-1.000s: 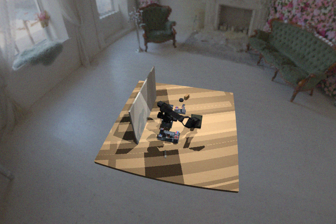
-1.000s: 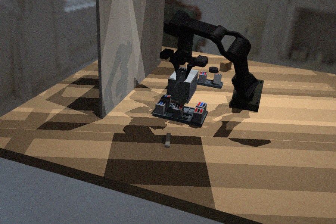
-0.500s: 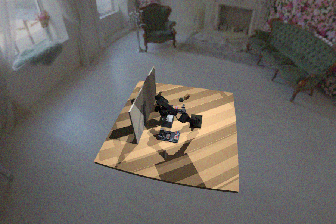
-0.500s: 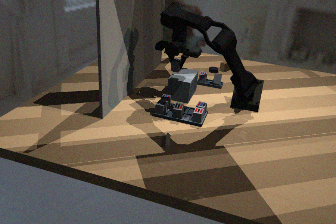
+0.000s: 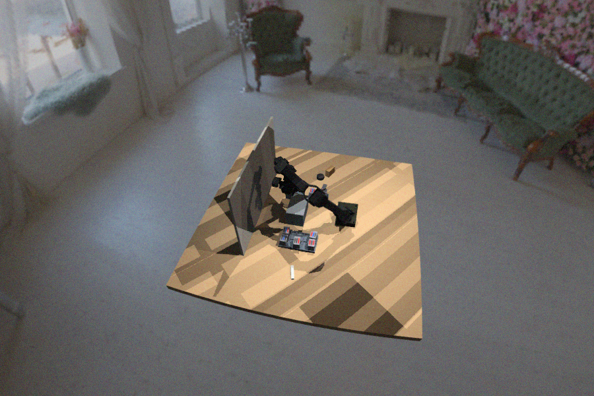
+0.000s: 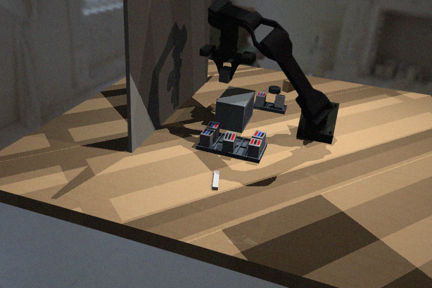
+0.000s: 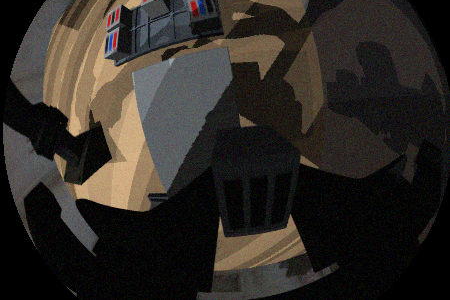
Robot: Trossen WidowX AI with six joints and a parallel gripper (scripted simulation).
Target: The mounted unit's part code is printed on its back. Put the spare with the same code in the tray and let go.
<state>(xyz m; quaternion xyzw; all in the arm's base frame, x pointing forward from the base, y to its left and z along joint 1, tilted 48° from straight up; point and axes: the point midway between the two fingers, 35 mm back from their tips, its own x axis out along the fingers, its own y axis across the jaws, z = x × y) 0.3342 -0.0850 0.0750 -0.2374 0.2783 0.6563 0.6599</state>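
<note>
Right now my gripper tip is 180 mm to the left of the dark shallow tray and 150 mm above it. Also, from my gripper tip: grey panel (180 mm ahead, 10 mm to the left, 70 mm above); then holder (140 mm behind, 170 mm to the right, 150 mm below); then grey mounted unit (50 mm behind, 20 mm to the left, 100 mm below).
</note>
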